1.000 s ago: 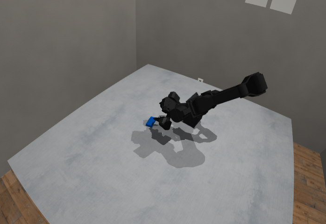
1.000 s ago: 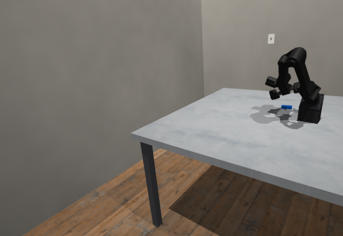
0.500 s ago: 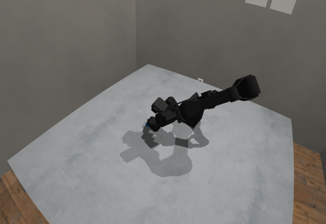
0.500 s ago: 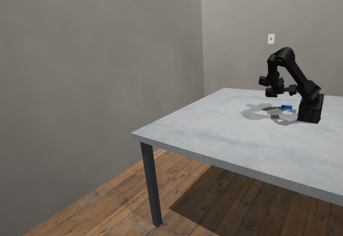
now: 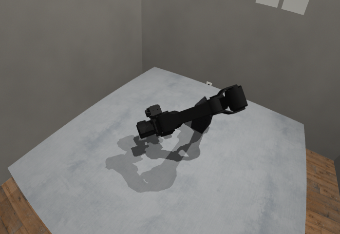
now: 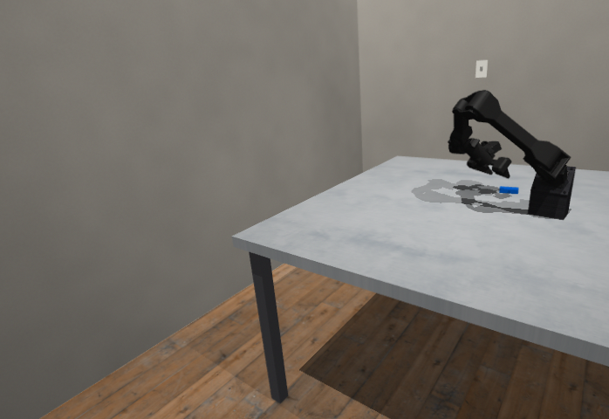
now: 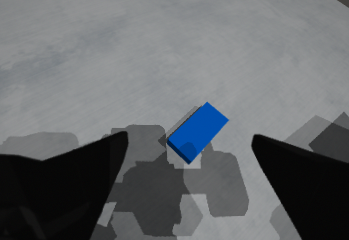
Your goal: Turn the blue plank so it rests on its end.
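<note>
Right now the blue plank is 80 mm below my hand, 50 mm behind it and 40 mm to the right of it.
</note>
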